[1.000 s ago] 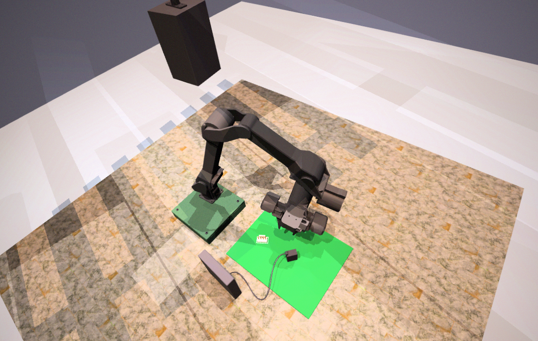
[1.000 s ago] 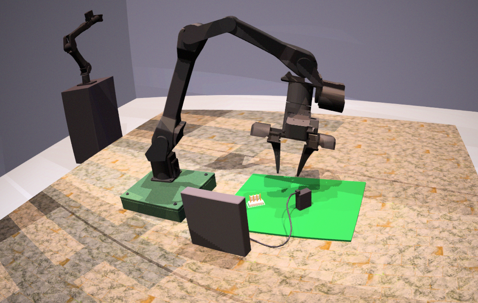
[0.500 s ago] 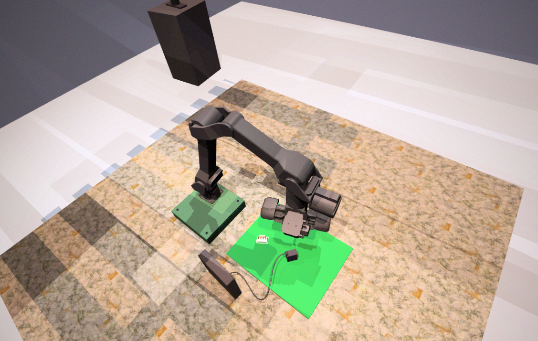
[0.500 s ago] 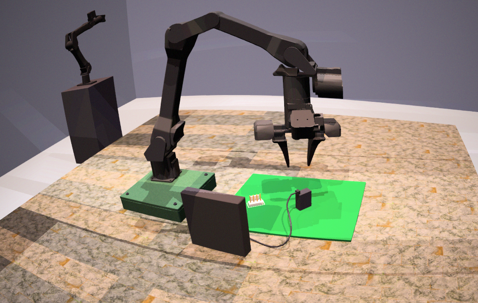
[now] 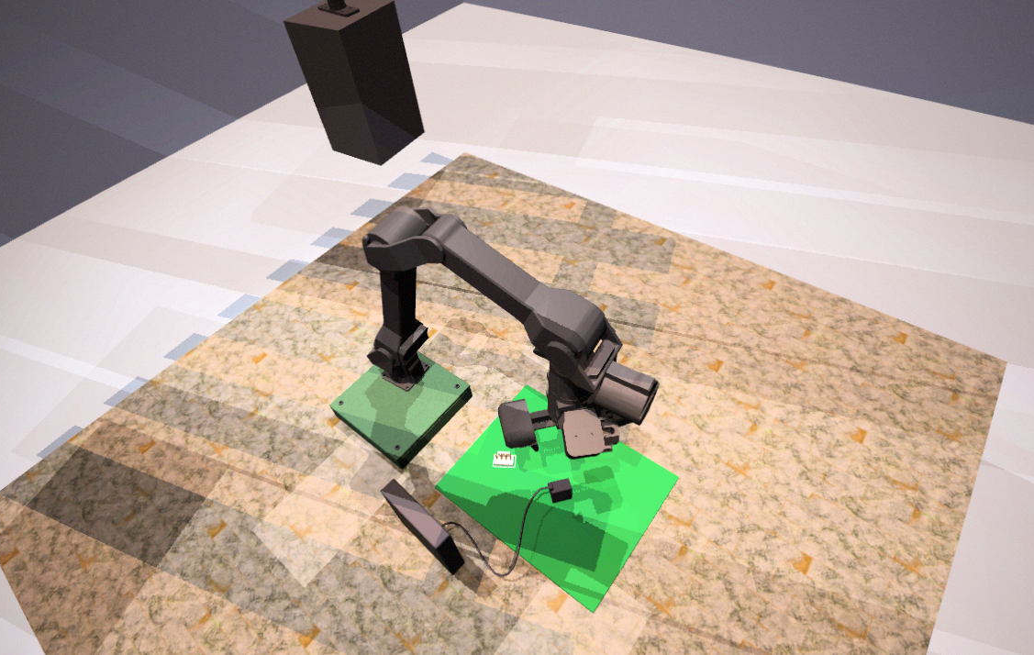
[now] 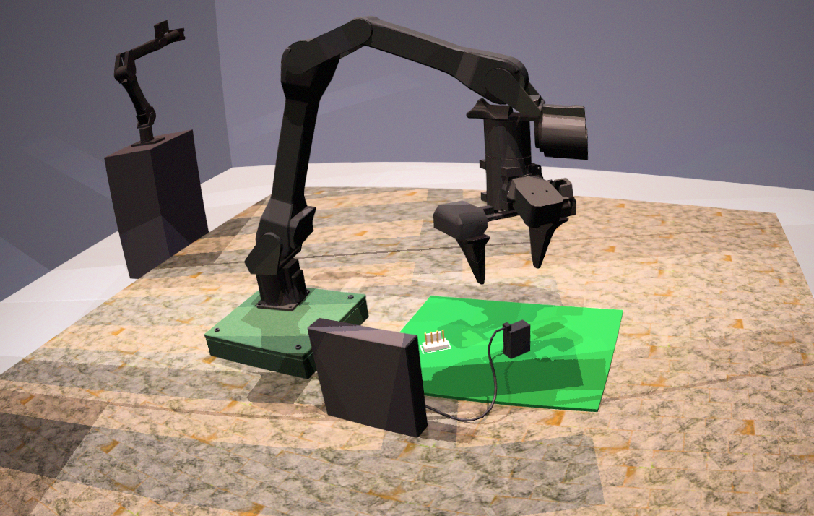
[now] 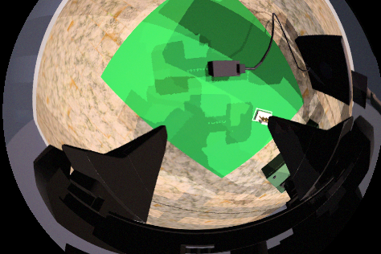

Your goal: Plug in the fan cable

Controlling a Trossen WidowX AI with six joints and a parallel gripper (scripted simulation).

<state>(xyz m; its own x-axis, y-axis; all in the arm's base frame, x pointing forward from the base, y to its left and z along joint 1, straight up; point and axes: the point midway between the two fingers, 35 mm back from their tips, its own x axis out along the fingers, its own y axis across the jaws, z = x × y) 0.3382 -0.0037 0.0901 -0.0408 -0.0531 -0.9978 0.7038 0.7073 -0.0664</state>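
Right now the dark fan plug is 7 cm below my gripper tip, 4 cm to the right of it and 2 cm ahead of it. Round my gripper tip: green board: 10 cm below, 3 cm to the right; then dark fan: 20 cm to the right, 12 cm behind, 3 cm below; then four-pin fan header: 9 cm below, 9 cm behind, 4 cm to the right.
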